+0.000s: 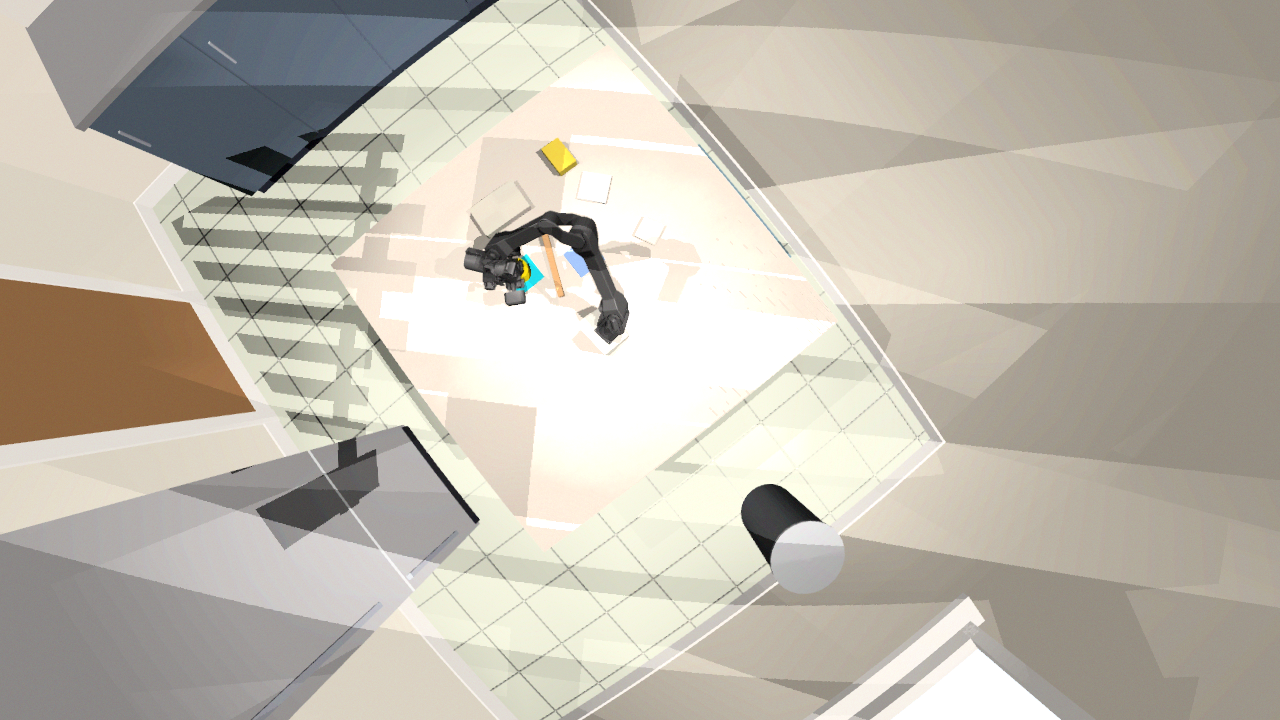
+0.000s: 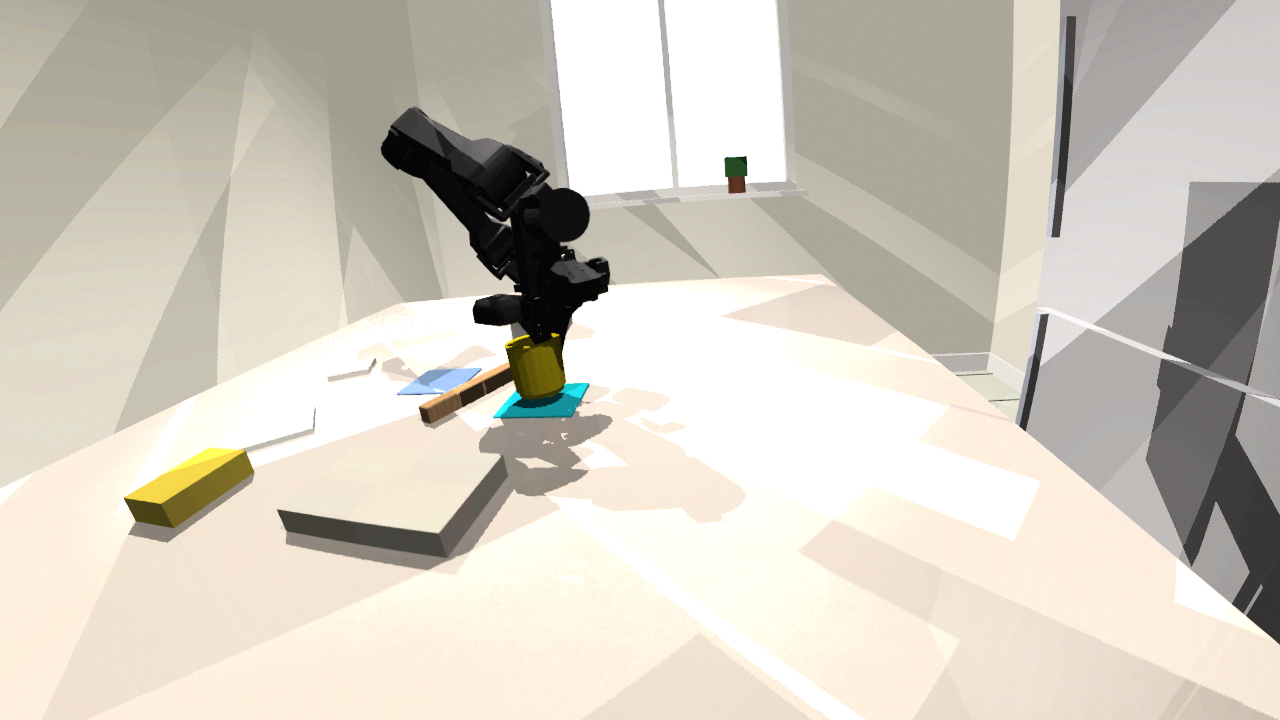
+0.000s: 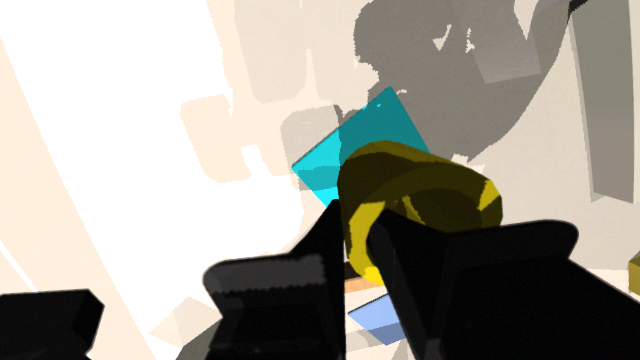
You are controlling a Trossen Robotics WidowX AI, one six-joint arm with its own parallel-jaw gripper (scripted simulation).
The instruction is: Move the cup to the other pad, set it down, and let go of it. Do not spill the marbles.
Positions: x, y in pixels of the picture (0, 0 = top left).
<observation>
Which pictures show the gripper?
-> Image 1, image 2 and image 3: all of them.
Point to a yellow cup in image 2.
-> At 537, 370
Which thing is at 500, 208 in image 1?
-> A grey slab.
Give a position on a cyan pad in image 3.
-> At 384, 118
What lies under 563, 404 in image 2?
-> A cyan pad.
</observation>
